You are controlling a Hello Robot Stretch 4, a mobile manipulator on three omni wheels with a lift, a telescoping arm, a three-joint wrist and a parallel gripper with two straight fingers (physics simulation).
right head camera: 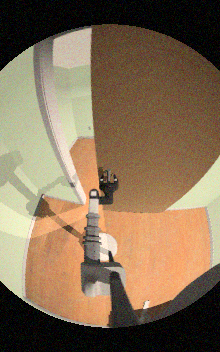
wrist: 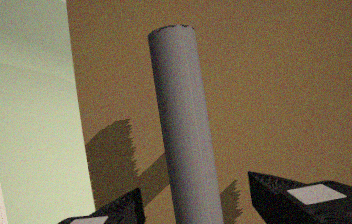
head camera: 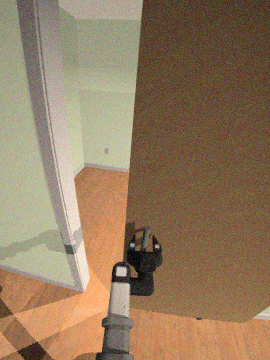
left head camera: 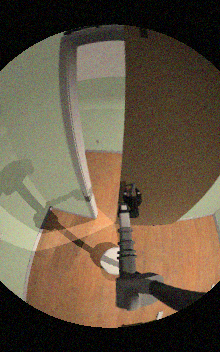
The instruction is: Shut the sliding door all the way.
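Seen in the pictures: robot's base, link origin: (right head camera: 102, 245) (left head camera: 115, 259).
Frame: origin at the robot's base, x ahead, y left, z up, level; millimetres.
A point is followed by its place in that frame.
The brown sliding door (head camera: 200, 150) @(x 580, y -224, z 1366 mm) (left head camera: 165, 125) @(x 580, y -230, z 1447 mm) (right head camera: 150, 115) @(x 570, y -300, z 1421 mm) (wrist: 290, 100) @(x 588, y -171, z 998 mm) stands partly open. A gap lies between its left edge and the pale door frame (head camera: 56, 130) @(x 737, y 309, z 1348 mm) (left head camera: 72, 115) @(x 723, y 311, z 1474 mm) (right head camera: 47, 90) @(x 744, y 308, z 1599 mm) on the left. A grey upright bar handle (head camera: 147, 232) @(x 528, y -92, z 1030 mm) (wrist: 182, 100) @(x 528, y -90, z 1007 mm) stands off the door near its left edge. My gripper (head camera: 144, 242) (left head camera: 132, 190) @(x 585, y -90, z 939 mm) (right head camera: 108, 178) (wrist: 195, 196) @(x 585, y -90, z 939 mm) is open, with one finger on each side of the handle. In the wrist view neither finger touches the bar in what shows. The handle's lower end is hidden.
Through the gap show a green far wall (head camera: 107, 120) @(x 2992, y 464, z 955 mm) and wooden floor (head camera: 102, 210) @(x 1775, y 341, z -28 mm). A green wall (head camera: 20, 150) @(x 733, y 492, z 1252 mm) stands left of the frame and bears the robot's shadow. My telescoping arm (head camera: 119, 305) @(x 261, y -3, z 1046 mm) (left head camera: 127, 250) @(x 113, y -2, z 1064 mm) (right head camera: 92, 235) @(x 118, y -8, z 1052 mm) reaches forward, low in front of the door.
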